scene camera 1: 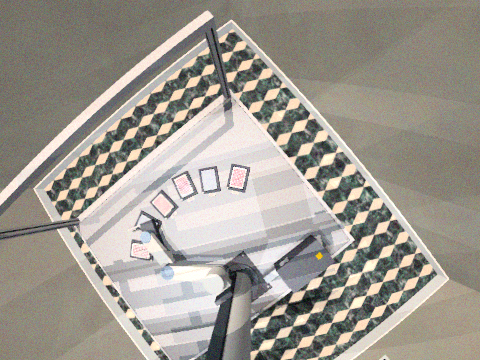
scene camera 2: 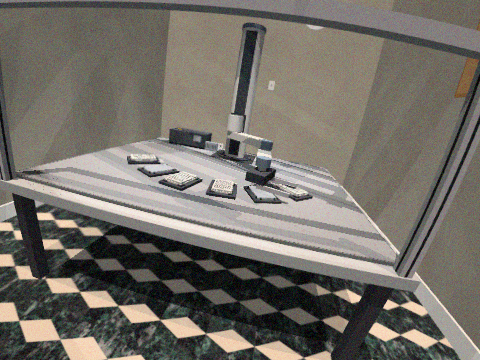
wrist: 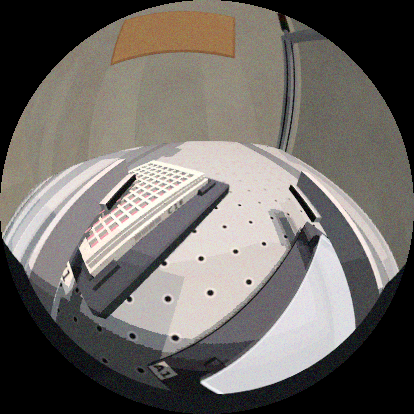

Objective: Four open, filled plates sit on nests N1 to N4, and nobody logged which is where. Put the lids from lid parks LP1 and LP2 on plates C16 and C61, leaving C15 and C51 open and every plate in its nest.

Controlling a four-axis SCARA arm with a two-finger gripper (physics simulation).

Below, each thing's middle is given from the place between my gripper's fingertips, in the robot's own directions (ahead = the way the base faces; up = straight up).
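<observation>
With the lid park LP2 (wrist: 235, 334) as my reference, my hand is 40 mm short of it, 40 mm above it and 140 mm to the left of it. The nest N1 (wrist: 136, 264) is 10 mm to the left of my hand, 70 mm behind it and 30 mm below it. As for the dark box (scene camera 1: 302, 266), it is 750 mm behind my hand, 790 mm to the right of it and 20 mm above it.
</observation>
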